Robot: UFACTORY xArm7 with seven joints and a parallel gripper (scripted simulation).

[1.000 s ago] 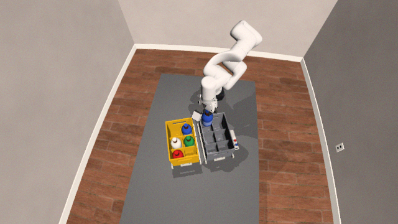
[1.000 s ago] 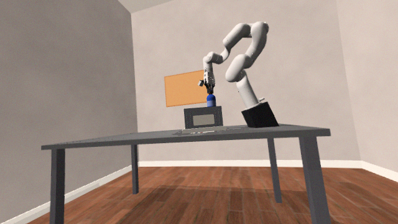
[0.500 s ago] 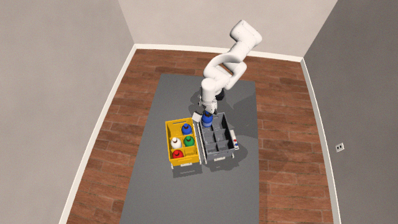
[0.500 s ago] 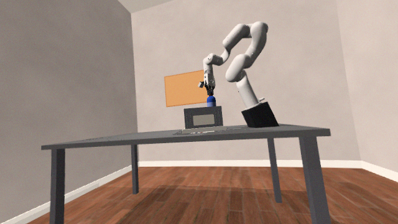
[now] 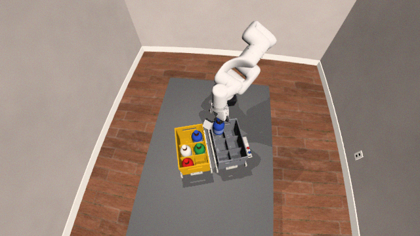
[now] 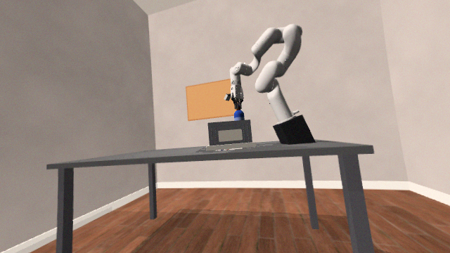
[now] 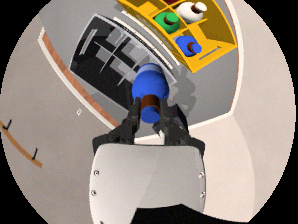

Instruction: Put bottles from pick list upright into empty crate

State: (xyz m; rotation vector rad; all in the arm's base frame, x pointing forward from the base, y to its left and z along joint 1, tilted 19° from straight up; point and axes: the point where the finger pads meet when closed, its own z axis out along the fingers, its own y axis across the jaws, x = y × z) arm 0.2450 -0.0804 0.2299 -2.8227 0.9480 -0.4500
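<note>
My hand is 80 mm short of the grey crate, 60 mm to the right of it and 210 mm above it. Also, from my hand: yellow crate (110 mm ahead, 170 mm to the right, 210 mm below); then white bottle (110 mm ahead, 220 mm to the right, 200 mm below); then green bottle (100 mm ahead, 130 mm to the right, 200 mm below).
</note>
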